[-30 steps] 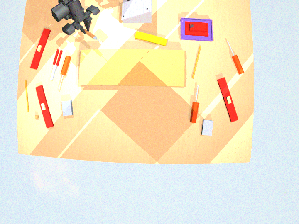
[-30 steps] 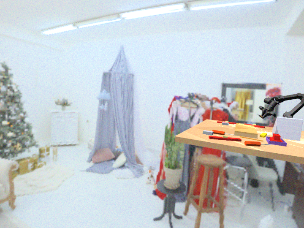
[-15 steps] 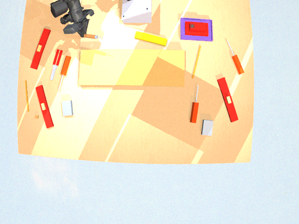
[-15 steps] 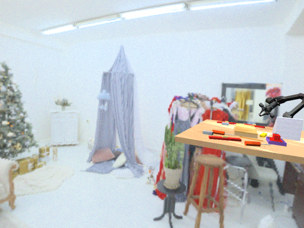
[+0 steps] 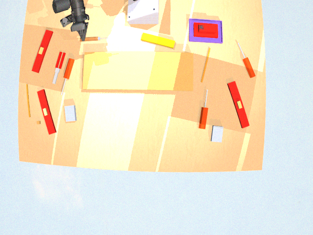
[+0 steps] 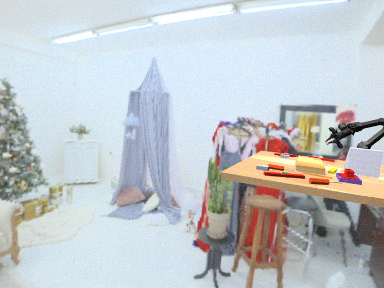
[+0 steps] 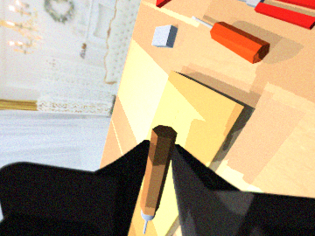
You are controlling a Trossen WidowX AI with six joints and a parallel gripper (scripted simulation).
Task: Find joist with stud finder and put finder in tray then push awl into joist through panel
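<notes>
The awl lies 10 mm behind my gripper tip, 60 mm to the left of it and 10 mm below it. The rest, counted from my gripper tip: red stud finder (80 mm behind, 540 mm to the left, 130 mm below); then yellow block (30 mm behind, 320 mm to the left, 170 mm below); then red two-handled tool (90 mm ahead, 190 mm to the right, 180 mm below).
</notes>
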